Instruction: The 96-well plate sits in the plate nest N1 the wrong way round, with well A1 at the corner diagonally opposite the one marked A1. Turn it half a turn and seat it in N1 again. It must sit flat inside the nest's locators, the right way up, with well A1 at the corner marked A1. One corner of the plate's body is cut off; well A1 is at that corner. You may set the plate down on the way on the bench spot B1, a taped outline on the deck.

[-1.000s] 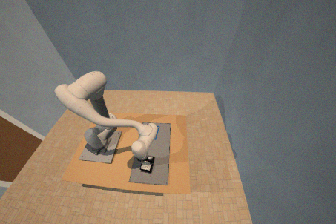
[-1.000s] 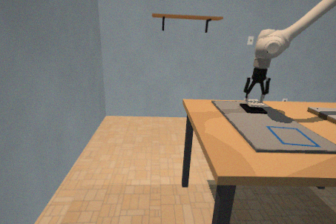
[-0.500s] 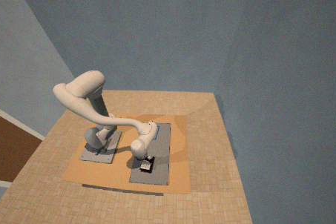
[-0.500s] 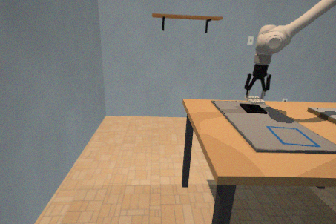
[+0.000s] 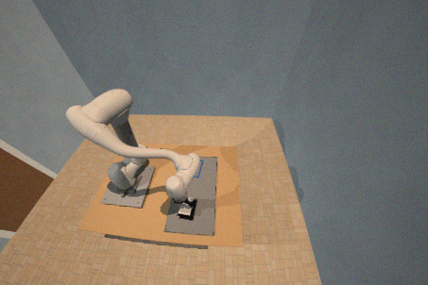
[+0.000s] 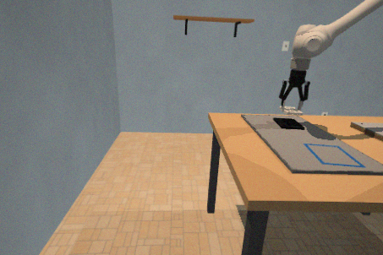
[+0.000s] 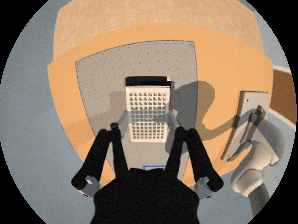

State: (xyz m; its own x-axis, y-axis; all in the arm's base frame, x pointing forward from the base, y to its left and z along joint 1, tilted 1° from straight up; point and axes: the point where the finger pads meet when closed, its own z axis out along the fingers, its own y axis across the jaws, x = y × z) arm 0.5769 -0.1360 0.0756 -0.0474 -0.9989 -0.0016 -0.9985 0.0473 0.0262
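Right now the black plate nest N1 is 10 cm below my hand. The rest, counted from my hand: white 96-well plate: 2 cm below.
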